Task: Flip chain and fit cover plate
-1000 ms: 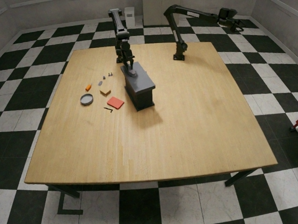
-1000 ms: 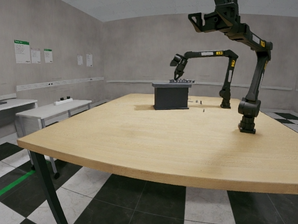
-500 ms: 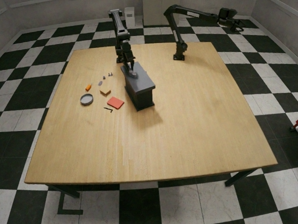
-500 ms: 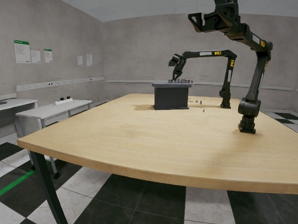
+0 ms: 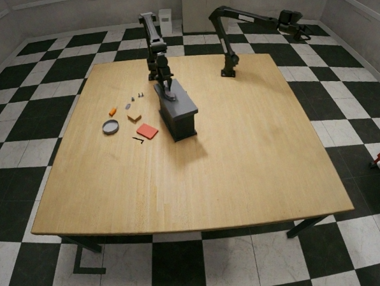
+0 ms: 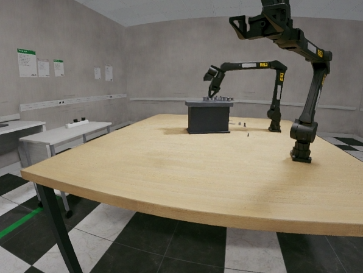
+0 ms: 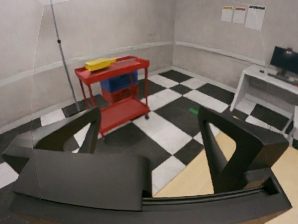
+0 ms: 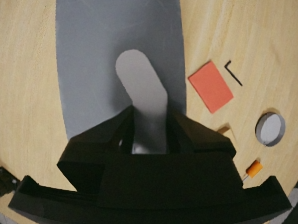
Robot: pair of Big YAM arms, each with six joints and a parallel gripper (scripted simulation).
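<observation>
My right gripper is now 410 mm to the left of the orange-handled screwdriver, 240 mm above it and 140 mm past it. The rest, counted from my right hand: dark grey block 150 mm below, 40 mm to the left; then red square pad 250 mm below, 150 mm to the right, 80 mm ahead.
</observation>
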